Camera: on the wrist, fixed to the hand. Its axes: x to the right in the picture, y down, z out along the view.
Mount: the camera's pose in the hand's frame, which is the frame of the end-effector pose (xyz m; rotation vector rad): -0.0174 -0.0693 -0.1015 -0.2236 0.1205 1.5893
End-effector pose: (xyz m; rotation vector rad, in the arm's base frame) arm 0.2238 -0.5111 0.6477 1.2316 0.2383 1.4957
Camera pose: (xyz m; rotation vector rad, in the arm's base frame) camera 0.1839 -0.4545 0.5447 -1.0694 1.0419 -2.7270
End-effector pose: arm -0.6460 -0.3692 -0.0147 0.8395 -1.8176 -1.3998
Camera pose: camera -0.5467 -0.4236 -0.0656 -0.6234 -1.4356 -0.4075
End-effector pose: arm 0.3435 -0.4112 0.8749 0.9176 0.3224 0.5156
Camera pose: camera 0.3005 -0.3876 0.7609 0.7726 -0.4511 2.0139
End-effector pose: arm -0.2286 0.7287 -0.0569 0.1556 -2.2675 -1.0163
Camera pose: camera -0.1642 0.6228 -0.0643 -1.3828 -1.3833 -0.2922
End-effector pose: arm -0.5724 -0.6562 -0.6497 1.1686 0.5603 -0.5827
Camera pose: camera -0.6427 -0.5770 -0.7144 1.0759 -0.2959 0.8912
